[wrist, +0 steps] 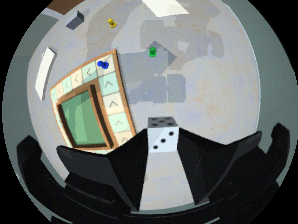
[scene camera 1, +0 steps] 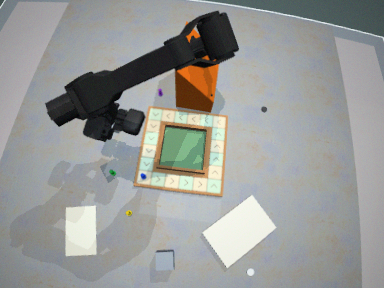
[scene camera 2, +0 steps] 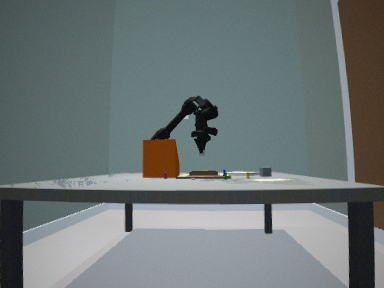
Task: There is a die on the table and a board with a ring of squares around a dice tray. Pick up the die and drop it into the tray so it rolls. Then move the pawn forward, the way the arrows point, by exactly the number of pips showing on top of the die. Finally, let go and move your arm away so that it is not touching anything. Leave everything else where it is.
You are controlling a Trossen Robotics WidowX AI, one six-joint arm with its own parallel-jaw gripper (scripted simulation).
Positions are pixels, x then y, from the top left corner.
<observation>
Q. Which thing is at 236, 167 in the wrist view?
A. My gripper.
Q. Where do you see a green dice tray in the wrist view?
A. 78, 111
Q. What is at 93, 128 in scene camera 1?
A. My gripper.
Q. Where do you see a white die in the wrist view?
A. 162, 131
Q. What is my gripper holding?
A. A white die.
</observation>
